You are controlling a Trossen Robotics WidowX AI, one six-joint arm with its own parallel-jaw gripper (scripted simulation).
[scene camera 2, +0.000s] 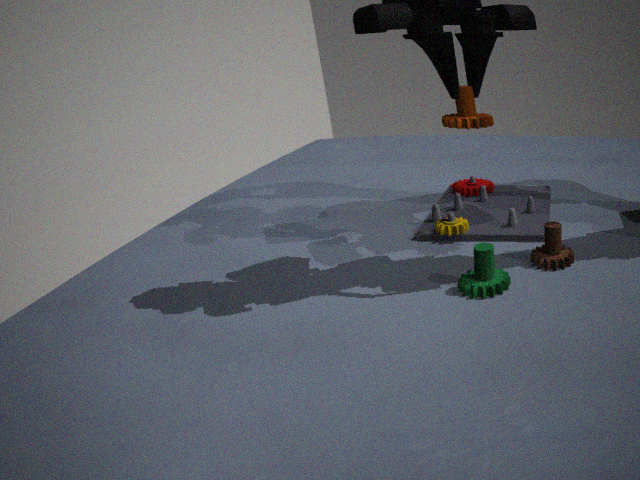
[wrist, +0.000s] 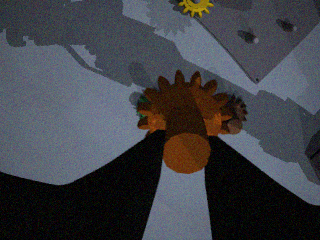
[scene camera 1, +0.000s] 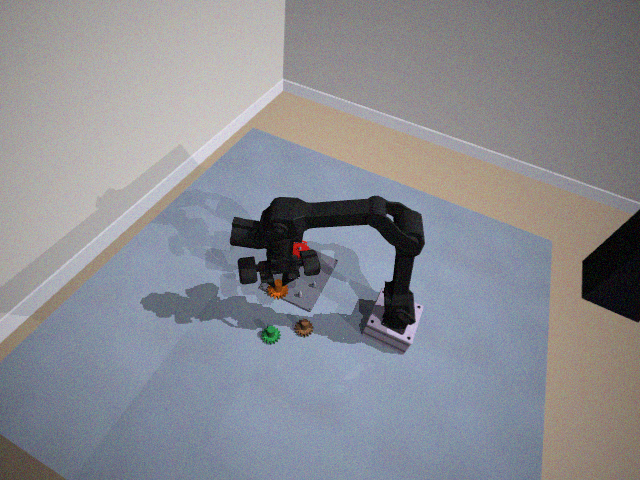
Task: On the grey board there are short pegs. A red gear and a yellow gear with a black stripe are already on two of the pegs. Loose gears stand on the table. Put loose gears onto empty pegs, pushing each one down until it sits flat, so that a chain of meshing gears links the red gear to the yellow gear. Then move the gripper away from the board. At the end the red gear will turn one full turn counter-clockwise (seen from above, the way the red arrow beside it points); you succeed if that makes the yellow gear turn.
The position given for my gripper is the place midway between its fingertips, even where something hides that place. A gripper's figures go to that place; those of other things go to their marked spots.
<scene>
My gripper (scene camera 2: 465, 98) is 53 cm from the lens. An orange gear (scene camera 2: 467, 117): 52 cm from the lens. A green gear (scene camera 2: 484, 280): 50 cm from the lens.
</scene>
